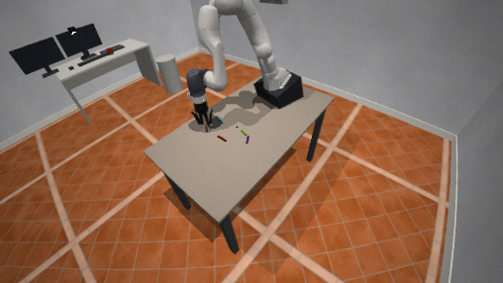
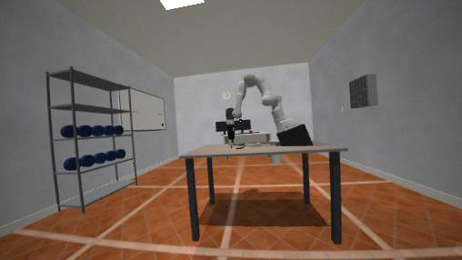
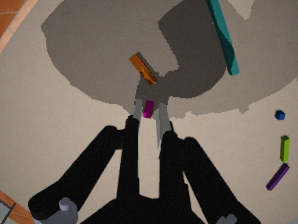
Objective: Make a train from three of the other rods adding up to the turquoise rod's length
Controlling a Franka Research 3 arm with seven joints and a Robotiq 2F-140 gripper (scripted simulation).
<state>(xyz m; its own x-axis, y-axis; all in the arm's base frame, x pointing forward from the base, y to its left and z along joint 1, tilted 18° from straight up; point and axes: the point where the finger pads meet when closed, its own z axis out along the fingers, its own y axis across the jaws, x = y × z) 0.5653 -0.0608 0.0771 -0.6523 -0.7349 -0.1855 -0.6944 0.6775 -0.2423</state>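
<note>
The magenta rod lies 3 cm below my hand. The rest, counted from my hand: orange rod (5 cm to the right, 3 cm below, 2 cm behind); red rod (13 cm to the left, 3 cm below, 2 cm behind); turquoise rod (13 cm behind, 3 cm to the right, 3 cm below).
</note>
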